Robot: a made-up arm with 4 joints.
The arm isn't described. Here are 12 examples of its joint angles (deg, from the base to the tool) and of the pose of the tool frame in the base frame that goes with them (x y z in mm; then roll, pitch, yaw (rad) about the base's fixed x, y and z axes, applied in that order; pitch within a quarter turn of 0, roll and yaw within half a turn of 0).
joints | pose
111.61 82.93 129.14 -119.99 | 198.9 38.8 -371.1 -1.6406 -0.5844 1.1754
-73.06 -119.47 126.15 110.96 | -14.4 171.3 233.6 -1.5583 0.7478 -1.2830
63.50 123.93 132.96 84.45 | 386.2 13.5 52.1 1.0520 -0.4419 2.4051
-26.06 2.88 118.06 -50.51 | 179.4 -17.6 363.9 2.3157 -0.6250 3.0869
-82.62 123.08 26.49 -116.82 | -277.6 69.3 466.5 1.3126 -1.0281 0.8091
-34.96 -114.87 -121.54 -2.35 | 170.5 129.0 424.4 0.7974 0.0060 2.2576
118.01 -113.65 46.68 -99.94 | -104.9 89.2 -329.9 -2.2529 0.4878 -2.2868
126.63 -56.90 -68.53 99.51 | -249.7 -48.1 -361.6 -0.8814 -0.0095 2.2475
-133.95 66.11 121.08 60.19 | -283.4 -71.6 -1.6 -3.0229 0.6591 1.4330
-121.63 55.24 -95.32 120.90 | -479.1 -156.6 276.2 2.5674 -0.2206 -0.9942
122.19 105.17 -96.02 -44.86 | 33.8 -41.0 -345.7 1.8179 0.0499 -1.2907
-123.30 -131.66 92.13 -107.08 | -256.5 91.8 308.6 1.7228 -0.3401 -0.9140
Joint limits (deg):
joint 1: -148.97..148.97
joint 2: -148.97..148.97
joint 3: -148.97..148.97
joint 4: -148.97..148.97
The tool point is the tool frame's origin. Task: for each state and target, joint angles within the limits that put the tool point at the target. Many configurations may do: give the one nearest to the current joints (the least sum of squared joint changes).
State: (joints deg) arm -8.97 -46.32 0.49 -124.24
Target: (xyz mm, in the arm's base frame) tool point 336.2 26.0 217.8
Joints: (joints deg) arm -20.73 -67.25 11.66 -108.15
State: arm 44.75 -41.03 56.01 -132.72
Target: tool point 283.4 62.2 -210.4
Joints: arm 48.66 -93.28 35.68 -115.13
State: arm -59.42 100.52 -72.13 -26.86
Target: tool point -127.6 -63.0 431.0
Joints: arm -78.70 87.59 -103.54 -18.65
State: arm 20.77 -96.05 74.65 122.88
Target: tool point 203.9 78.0 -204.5
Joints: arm 44.39 -123.63 25.68 148.97
